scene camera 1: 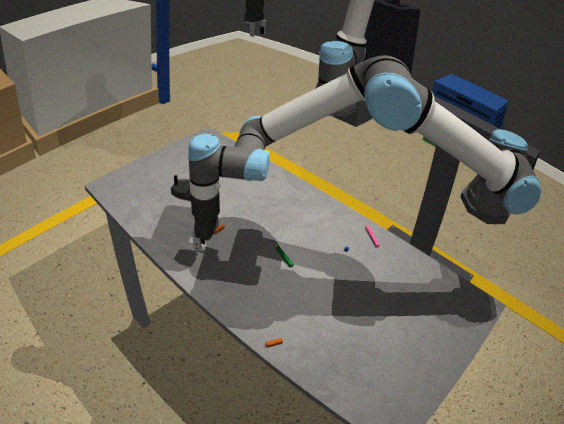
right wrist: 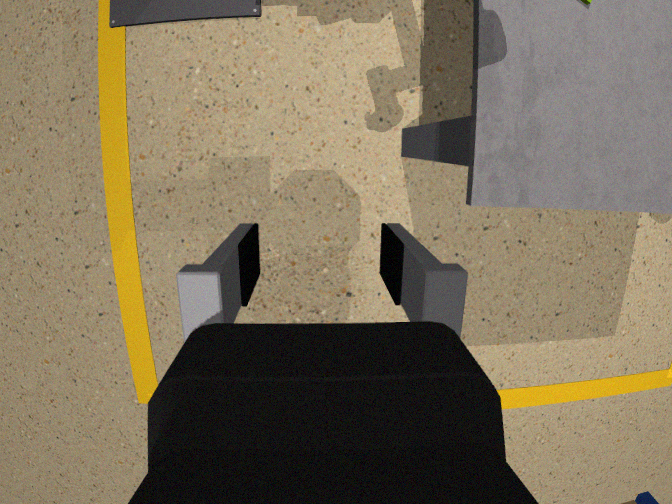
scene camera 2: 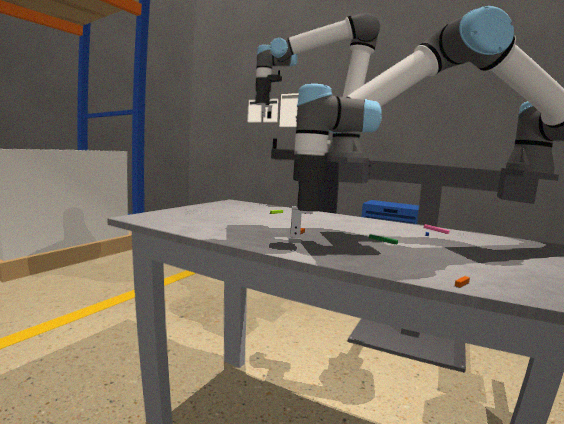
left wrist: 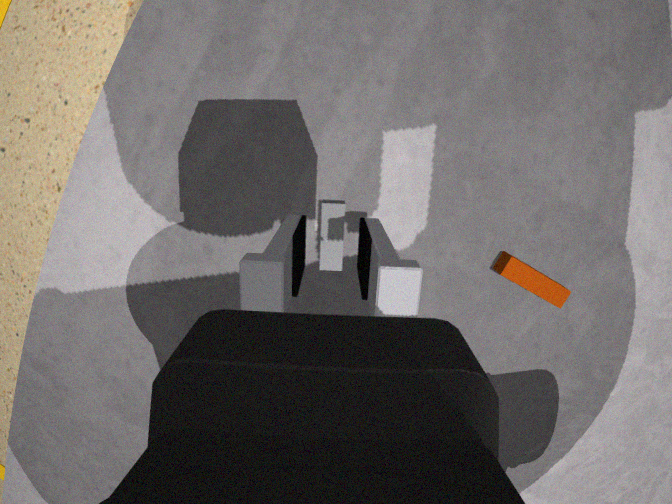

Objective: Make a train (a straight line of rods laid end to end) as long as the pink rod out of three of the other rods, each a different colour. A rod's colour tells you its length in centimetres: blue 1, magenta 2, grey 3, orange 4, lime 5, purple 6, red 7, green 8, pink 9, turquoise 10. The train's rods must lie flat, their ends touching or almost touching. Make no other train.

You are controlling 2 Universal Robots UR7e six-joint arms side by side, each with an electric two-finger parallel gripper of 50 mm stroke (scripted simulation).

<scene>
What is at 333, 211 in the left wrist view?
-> A grey rod.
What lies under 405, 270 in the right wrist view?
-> My right gripper.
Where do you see a dark post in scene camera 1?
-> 449, 168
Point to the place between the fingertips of my left gripper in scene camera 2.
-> At 295, 235
</scene>
